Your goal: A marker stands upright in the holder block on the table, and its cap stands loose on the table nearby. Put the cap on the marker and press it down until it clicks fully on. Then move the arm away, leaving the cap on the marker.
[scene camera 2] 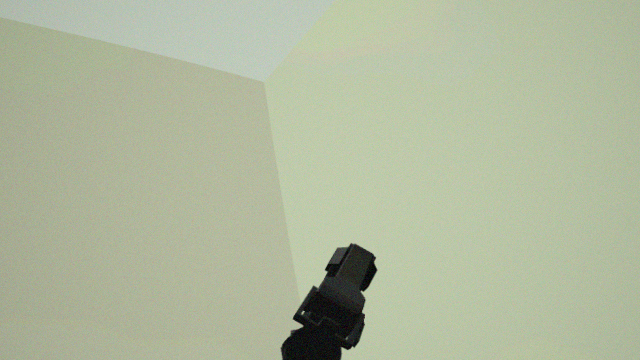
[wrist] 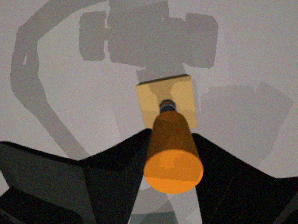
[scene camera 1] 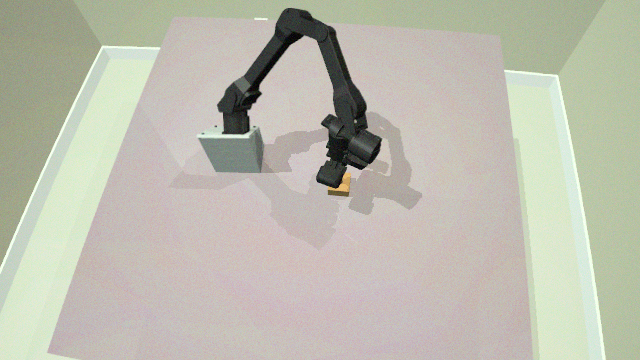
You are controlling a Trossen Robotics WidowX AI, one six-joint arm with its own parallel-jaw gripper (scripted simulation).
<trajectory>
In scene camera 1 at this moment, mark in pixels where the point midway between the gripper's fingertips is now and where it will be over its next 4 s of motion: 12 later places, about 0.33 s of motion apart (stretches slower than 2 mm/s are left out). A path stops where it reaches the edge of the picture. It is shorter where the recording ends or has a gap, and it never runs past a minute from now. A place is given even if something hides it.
My gripper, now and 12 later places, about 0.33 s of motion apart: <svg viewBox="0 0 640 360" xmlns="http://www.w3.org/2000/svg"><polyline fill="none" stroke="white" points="339,170 339,172 338,175 338,176 340,166 339,164 339,166 339,168 339,171 339,171 339,163 340,156 340,156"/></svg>
</trajectory>
